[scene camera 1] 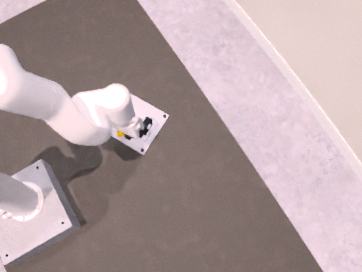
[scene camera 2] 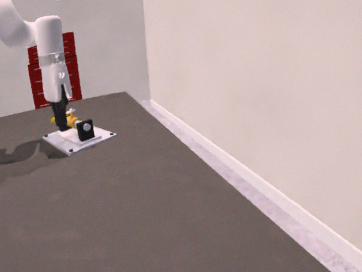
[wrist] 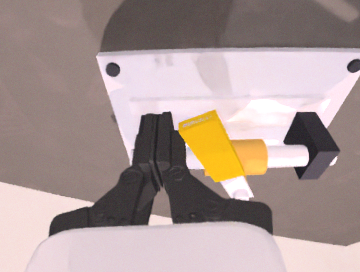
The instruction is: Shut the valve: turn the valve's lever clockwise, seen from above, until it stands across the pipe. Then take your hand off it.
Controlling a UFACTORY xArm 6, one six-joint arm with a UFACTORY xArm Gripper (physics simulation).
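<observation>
The valve's yellow lever (scene camera 1: 120, 133) (scene camera 2: 53, 120) (wrist: 212, 145) stands steeply slanted to the pipe (wrist: 287, 156), not fully square across it. Its white pivot end (wrist: 240, 192) is at lower right in the wrist view. The orange valve body (scene camera 2: 74, 120) (wrist: 255, 156) sits on the pipe above a white base plate (scene camera 1: 150, 111) (scene camera 2: 58, 143) (wrist: 195, 75). My gripper (scene camera 2: 63, 128) (wrist: 162, 127) is shut and empty, its fingers low beside the lever's left side in the wrist view. Whether they touch it is hard to tell. In scene camera 1 the arm partly hides the valve.
One black end block (scene camera 1: 146, 127) (scene camera 2: 86, 130) holds the pipe; another black end block (wrist: 317, 150) stands at the right in the wrist view. The arm's base plate (scene camera 1: 50, 200) is at lower left. A red cabinet (scene camera 2: 73, 67) and a wall (scene camera 2: 250, 100) are beyond the table.
</observation>
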